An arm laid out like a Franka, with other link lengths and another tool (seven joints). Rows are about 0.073 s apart.
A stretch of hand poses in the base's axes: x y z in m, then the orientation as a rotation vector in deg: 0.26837, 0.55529, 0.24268, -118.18, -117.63, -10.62; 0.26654, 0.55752, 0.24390, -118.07, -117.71, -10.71; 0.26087, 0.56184, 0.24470, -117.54, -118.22, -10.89; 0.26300, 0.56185, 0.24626, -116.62, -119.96, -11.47; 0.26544, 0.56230, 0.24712, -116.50, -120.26, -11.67; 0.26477, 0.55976, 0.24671, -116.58, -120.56, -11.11; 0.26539, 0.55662, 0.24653, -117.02, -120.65, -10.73; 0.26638, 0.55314, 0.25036, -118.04, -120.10, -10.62; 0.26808, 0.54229, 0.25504, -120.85, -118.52, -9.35; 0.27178, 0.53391, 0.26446, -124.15, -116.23, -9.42; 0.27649, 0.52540, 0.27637, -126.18, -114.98, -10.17; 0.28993, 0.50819, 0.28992, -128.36, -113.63, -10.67; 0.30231, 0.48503, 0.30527, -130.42, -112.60, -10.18; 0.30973, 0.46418, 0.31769, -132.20, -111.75, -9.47; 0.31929, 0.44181, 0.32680, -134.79, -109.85, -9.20; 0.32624, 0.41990, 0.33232, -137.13, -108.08, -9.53; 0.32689, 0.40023, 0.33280, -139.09, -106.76, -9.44; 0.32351, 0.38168, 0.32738, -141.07, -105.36, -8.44; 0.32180, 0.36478, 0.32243, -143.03, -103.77, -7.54
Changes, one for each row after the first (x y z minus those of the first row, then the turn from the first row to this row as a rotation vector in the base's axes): -0.00183, 0.00223, 0.00122, 0.06, -0.04, 0.08; -0.00750, 0.00655, 0.00202, 0.16, -0.19, 0.57; -0.00537, 0.00656, 0.00358, 0.02, -1.05, 1.75; -0.00293, 0.00701, 0.00444, 0.02, -1.27, 1.93; -0.00360, 0.00447, 0.00403, -0.42, -1.17, 2.06; -0.00298, 0.00133, 0.00385, -0.86, -1.20, 1.90; -0.00199, -0.00215, 0.00768, -1.17, -1.27, 1.14; -0.00029, -0.01300, 0.01236, -2.44, -0.94, -0.88; 0.00341, -0.02138, 0.02178, -3.08, -1.19, -3.56; 0.00812, -0.02989, 0.03369, -3.27, -1.81, -5.18; 0.02156, -0.04710, 0.04724, -3.64, -2.35, -6.89; 0.03394, -0.07026, 0.06259, -4.52, -2.51, -8.32; 0.04136, -0.09111, 0.07501, -5.45, -2.54, -9.50; 0.05092, -0.11348, 0.08412, -6.18, -2.68, -11.57; 0.05787, -0.13539, 0.08964, -6.61, -3.09, -13.49; 0.05852, -0.15506, 0.09012, -7.22, -3.36, -14.99; 0.05514, -0.17361, 0.08470, -8.22, -3.17, -16.46; 0.05343, -0.19051, 0.07975, -9.10, -2.97, -18.01
